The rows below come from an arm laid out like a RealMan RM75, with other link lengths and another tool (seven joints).
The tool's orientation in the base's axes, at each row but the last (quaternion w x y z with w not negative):
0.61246 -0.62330 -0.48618 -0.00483
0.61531 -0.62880 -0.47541 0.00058
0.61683 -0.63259 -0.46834 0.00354
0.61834 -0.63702 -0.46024 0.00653
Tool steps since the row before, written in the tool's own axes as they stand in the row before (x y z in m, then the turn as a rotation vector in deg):
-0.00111 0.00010 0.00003 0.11 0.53 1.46
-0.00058 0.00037 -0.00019 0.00 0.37 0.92
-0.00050 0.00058 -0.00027 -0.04 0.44 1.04
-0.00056 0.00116 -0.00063 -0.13 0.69 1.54
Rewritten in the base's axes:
-0.00054 -0.00062 -0.00075 -0.48 1.31 -0.70
0.00001 -0.00042 -0.00058 -0.32 0.79 -0.51
0.00022 -0.00039 -0.00068 -0.37 0.87 -0.62
0.00071 -0.00061 -0.00109 -0.57 1.26 -0.98

